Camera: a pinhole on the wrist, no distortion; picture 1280 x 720 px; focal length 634.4 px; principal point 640.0 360.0 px. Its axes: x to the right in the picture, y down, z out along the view. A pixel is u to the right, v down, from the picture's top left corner.
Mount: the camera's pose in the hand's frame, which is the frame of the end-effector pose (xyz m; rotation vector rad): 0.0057 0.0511 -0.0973 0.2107 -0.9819 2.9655
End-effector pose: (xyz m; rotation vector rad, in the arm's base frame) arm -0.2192 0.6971 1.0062 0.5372 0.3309 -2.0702
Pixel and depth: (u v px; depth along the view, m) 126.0 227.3 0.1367
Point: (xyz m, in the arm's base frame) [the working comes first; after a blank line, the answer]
In the camera's frame: -0.1108 -0.0286 0.1367

-0.2877 0.5948 0.9517
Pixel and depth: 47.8 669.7 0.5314
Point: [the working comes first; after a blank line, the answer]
In the camera's frame: -0.4961 0.2594 0.5314

-0.8893 0.4869 0.8351
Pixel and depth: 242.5 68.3 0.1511
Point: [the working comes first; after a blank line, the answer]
In the camera's frame: -0.0947 -0.0695 0.1511

-0.2711 0.5748 0.9899
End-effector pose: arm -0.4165 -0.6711 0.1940 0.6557 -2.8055 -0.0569
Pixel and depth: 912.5 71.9 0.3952
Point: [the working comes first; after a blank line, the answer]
In the camera's frame: 0.1698 -0.1795 0.3952

-0.3965 -0.6730 -0.1689
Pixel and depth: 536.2 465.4 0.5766
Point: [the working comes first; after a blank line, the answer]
In the camera's frame: -0.0943 0.0958 0.5766

-0.4778 -1.0784 -0.0827
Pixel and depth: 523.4 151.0 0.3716
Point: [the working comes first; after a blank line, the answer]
In the camera's frame: -0.0683 -0.1224 0.3716

-0.5632 -0.7943 -0.0348
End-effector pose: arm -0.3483 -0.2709 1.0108 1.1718 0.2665 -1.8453
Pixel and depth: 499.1 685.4 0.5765
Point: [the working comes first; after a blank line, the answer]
In the camera's frame: -0.1280 0.2957 0.5765

-0.8867 -0.1809 0.8063
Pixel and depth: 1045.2 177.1 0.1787
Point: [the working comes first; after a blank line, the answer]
In the camera's frame: 0.1141 -0.0515 0.1787

-0.4055 -0.2669 1.1201
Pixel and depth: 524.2 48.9 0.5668
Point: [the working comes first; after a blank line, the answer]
In the camera's frame: -0.1035 -0.2780 0.5668

-0.7299 -0.6460 1.1045
